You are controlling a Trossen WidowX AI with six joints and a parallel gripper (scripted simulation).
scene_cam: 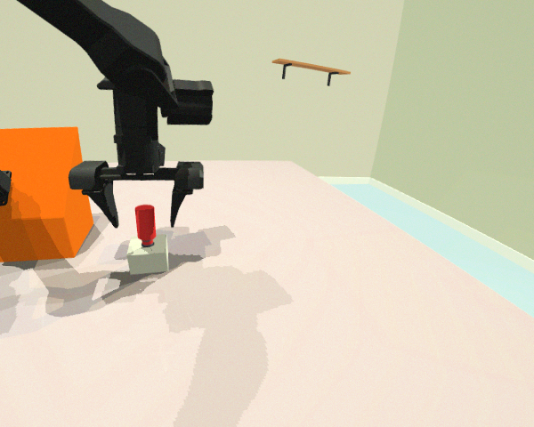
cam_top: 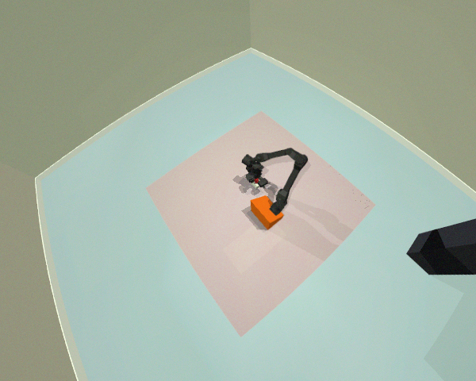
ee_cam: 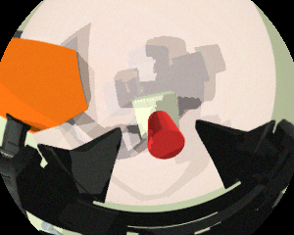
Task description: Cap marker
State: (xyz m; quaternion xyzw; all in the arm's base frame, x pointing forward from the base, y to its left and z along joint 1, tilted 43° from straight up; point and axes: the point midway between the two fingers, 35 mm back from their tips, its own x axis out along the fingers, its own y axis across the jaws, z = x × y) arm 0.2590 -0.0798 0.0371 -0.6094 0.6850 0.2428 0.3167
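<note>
Right now my gripper tip is 10 mm below the red cap. The rest, counted from my gripper tip: pale holder block: 50 mm below.
</note>
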